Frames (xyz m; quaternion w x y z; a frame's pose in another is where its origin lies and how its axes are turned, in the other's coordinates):
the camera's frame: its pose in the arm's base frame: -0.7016 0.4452 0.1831 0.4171 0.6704 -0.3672 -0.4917
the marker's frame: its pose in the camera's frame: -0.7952 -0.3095 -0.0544 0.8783 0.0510 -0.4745 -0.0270
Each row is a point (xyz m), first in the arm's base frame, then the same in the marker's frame.
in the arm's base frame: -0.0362 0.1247 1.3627
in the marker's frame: -0.2850 1.3691 -1.1836
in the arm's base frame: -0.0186 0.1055 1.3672
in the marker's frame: -0.2865 1.3775 -1.2086
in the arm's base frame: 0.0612 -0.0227 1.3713
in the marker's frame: -0.2610 1.4172 -1.3521
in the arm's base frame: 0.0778 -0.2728 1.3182
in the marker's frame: -0.0938 1.4670 -1.5397
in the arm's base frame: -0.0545 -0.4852 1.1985
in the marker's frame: 0.1762 1.4707 -1.6035
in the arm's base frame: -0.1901 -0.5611 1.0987
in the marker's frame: 0.3549 1.4381 -1.5703
